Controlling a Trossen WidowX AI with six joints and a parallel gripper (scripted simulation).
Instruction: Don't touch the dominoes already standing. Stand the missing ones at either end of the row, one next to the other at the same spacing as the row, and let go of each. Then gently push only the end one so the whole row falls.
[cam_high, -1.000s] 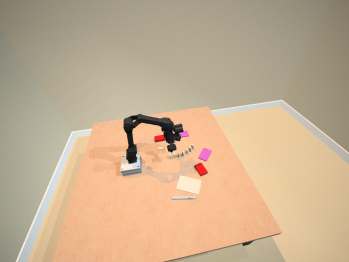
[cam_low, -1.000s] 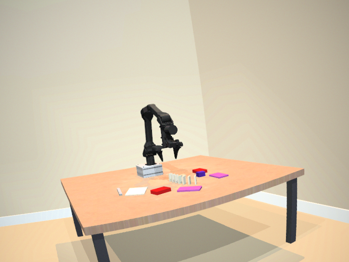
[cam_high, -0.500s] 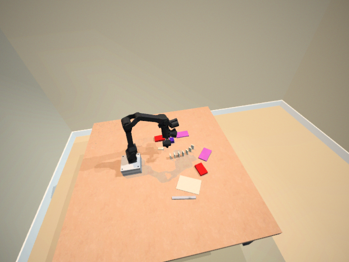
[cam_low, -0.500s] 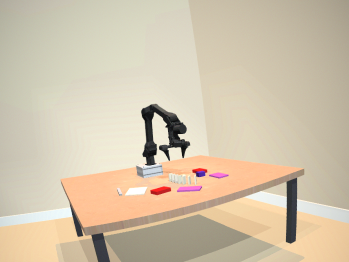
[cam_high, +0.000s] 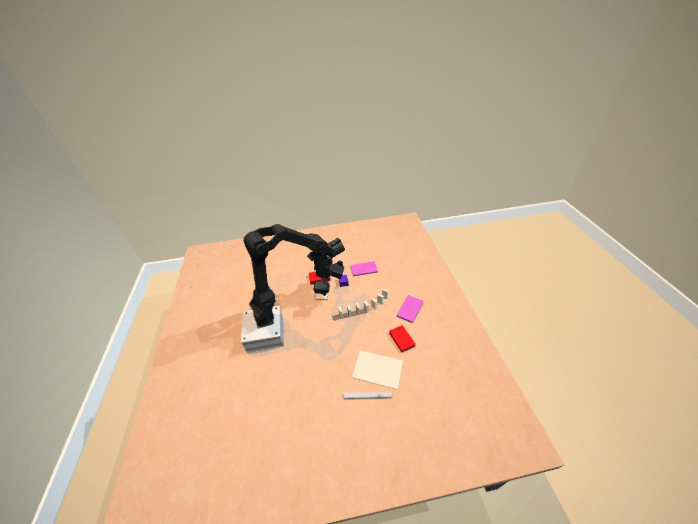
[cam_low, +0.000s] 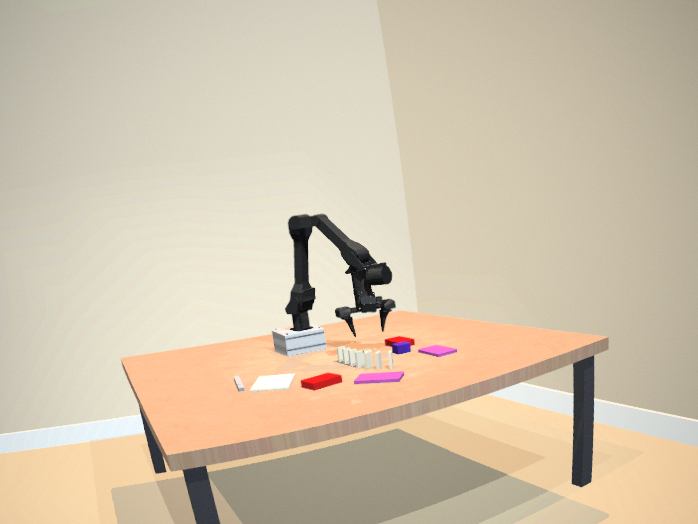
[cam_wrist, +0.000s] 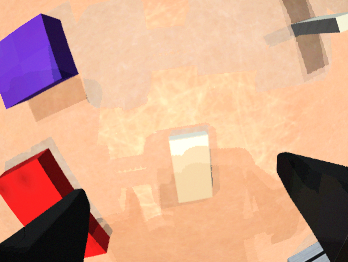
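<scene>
The purple block lies 90 mm ahead of my gripper tip, 50 mm to the left of it and 50 mm below it. From my gripper tip the other things lie so: grey bar (480 mm to the right, 60 mm below); cream sheet (70 mm ahead, 400 mm to the right, 60 mm below).
</scene>
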